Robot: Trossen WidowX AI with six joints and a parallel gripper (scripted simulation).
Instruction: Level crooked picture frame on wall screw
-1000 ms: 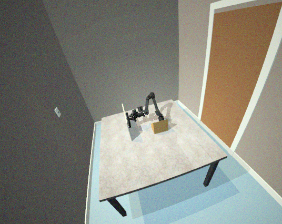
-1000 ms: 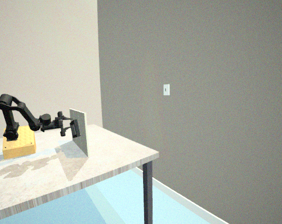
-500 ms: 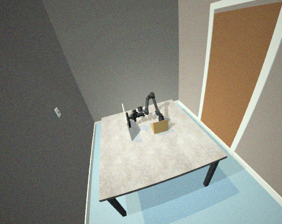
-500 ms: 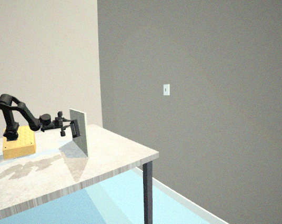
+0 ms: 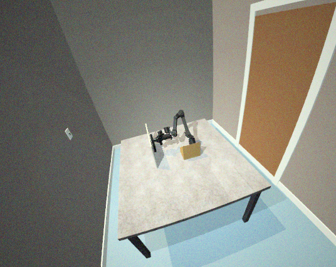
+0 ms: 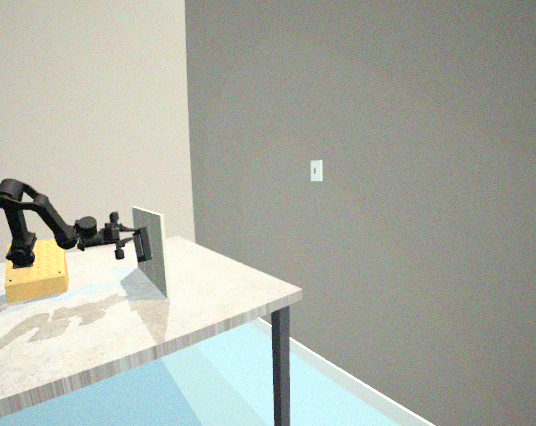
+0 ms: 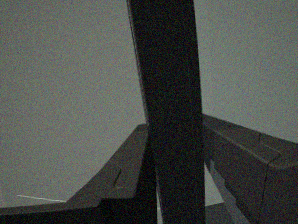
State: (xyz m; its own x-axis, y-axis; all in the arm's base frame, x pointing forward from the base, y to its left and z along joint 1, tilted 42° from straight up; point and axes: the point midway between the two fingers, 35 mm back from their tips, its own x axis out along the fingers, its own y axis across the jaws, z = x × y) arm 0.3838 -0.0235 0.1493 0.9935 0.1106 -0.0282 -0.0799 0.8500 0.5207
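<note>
Now: the picture frame 5 cm below my gripper tip, 2 cm to the right of it and 1 cm ahead of it. Also, from my gripper tip: wall panel 6 cm below, 2 cm ahead, 1 cm to the right.
</note>
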